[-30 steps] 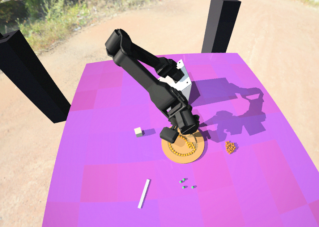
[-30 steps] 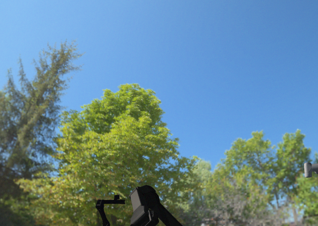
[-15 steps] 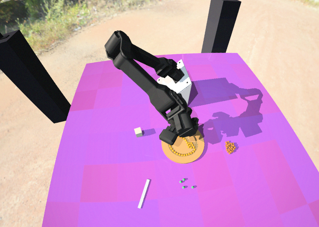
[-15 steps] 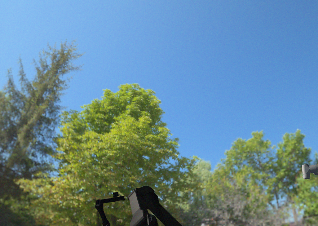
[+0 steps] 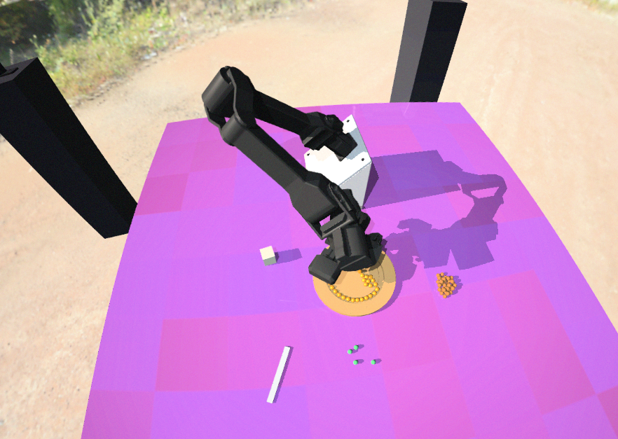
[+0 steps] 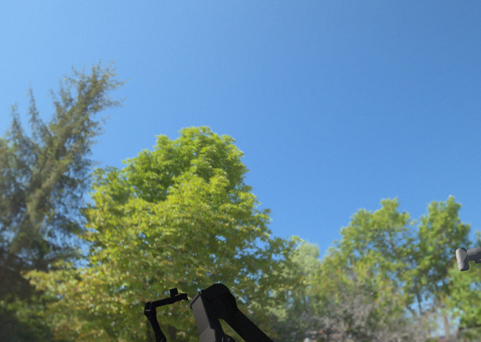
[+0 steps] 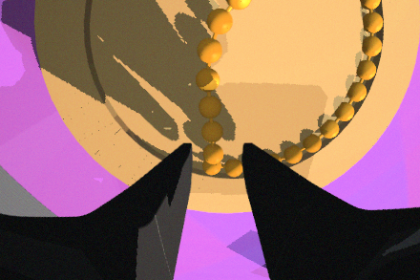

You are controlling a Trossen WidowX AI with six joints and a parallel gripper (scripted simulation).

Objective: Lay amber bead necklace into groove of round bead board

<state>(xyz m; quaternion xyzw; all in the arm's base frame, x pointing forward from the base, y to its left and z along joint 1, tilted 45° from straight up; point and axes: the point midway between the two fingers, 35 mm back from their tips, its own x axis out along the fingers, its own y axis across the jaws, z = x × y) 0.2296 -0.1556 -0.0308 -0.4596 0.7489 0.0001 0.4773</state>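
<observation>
Right now the round tan bead board is 4 cm ahead of my gripper tip, 3 cm to the left of it and 1 cm below it. The rest, counted from my gripper tip: small cream cube: 16 cm to the right, 6 cm behind; then white bar: 22 cm ahead, 20 cm to the right, 2 cm below.
</observation>
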